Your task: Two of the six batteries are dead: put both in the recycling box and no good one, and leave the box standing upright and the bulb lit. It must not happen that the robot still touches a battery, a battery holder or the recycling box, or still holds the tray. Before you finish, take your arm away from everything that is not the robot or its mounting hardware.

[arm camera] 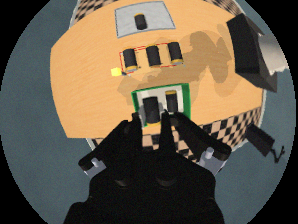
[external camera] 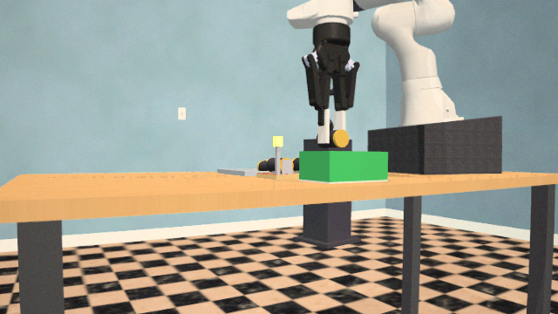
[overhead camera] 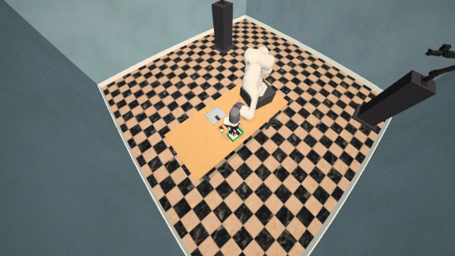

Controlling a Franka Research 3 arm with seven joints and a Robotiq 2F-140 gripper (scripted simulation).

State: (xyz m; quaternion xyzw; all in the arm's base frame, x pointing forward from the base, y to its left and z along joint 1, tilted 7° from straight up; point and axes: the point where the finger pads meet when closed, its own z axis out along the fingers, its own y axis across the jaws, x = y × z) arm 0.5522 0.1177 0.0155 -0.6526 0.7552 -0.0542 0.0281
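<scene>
My hand is 90 mm above the green recycling box, 30 mm past it and 10 mm to the right of it.
</scene>
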